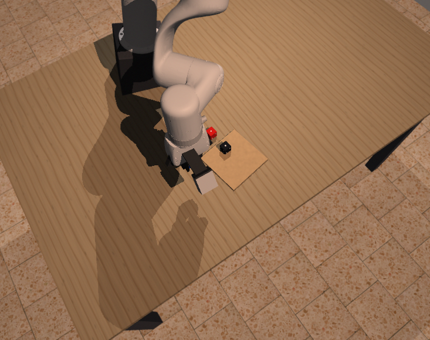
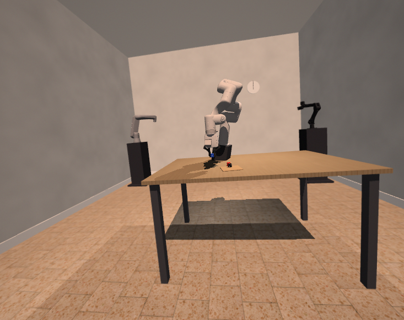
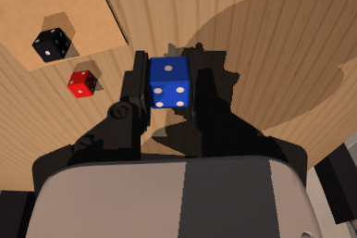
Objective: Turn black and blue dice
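Now: the blue die 10 mm below my hand. Round my hand: tan mat 10 mm ahead, 130 mm to the left, 110 mm below; red die 100 mm behind, 110 mm to the left, 100 mm below; black die 30 mm behind, 120 mm to the left, 100 mm below.
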